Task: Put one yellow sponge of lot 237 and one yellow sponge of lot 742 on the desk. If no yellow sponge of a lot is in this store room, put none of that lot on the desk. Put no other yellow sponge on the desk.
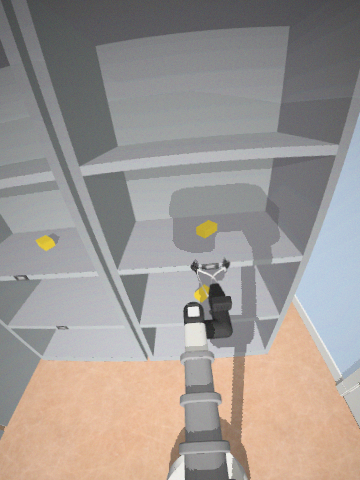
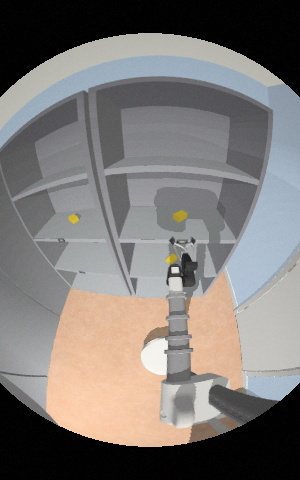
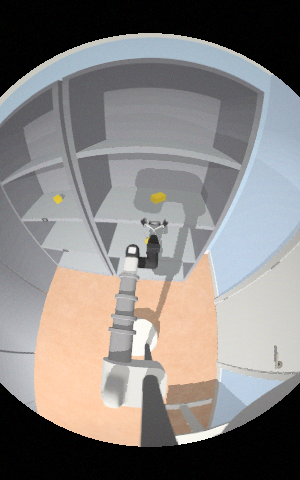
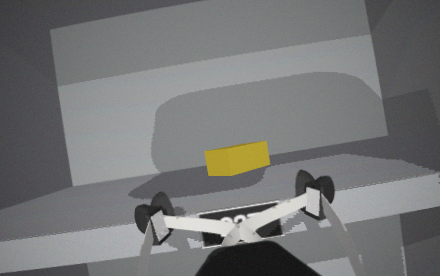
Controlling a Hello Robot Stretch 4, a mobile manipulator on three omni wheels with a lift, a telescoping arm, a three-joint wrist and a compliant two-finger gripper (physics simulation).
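Places are measured from the robot's base along level axes (x ahead, y left, z up), in centimetres.
Pixels of known places: gripper, fingertip midpoint: (image 1: 209,262) (image 2: 181,238) (image 3: 153,219) (image 4: 232,197); robot's base, link origin: (image 2: 161,354) (image 3: 137,335).
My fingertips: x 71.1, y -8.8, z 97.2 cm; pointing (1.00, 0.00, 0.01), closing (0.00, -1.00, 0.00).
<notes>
For each thing: its top centre in the pictures, then the offset to it from my fingertips. "pt": a spot on its surface instead.
- dark label, surface spot: (image 4: 215,240) pt dx -0.4, dy +2.2, dz -3.5 cm
- second yellow sponge, top centre: (image 1: 202,291) (image 2: 171,257) dx +19.1, dy +1.4, dz -42.0 cm
- third yellow sponge, top centre: (image 1: 43,239) (image 2: 72,216) (image 3: 56,196) dx +25.8, dy +92.8, dz +3.7 cm
A yellow sponge (image 1: 206,229) (image 2: 180,216) (image 3: 158,198) (image 4: 237,159) lies on the middle shelf of the right unit. The dark label (image 4: 215,240) on that shelf's front edge is partly covered by the finger links; its digits look like 237. My gripper (image 1: 210,265) (image 2: 182,241) (image 3: 154,223) (image 4: 232,197) is open and empty at this shelf's front edge, in front of the sponge. A second yellow sponge (image 1: 201,293) (image 2: 171,259) (image 3: 147,241) lies one shelf lower, partly hidden by the gripper. A third yellow sponge (image 1: 45,243) (image 2: 74,219) (image 3: 58,199) lies in the left unit. No desk shows.
The left unit's shelf edges carry small labels (image 1: 21,277) (image 1: 62,327), too small to read. An upright divider (image 1: 80,200) stands between the units. The upper shelf (image 1: 215,152) is above the gripper. A blue wall (image 1: 330,240) is at the right. A white round object (image 2: 156,356) is on the floor.
</notes>
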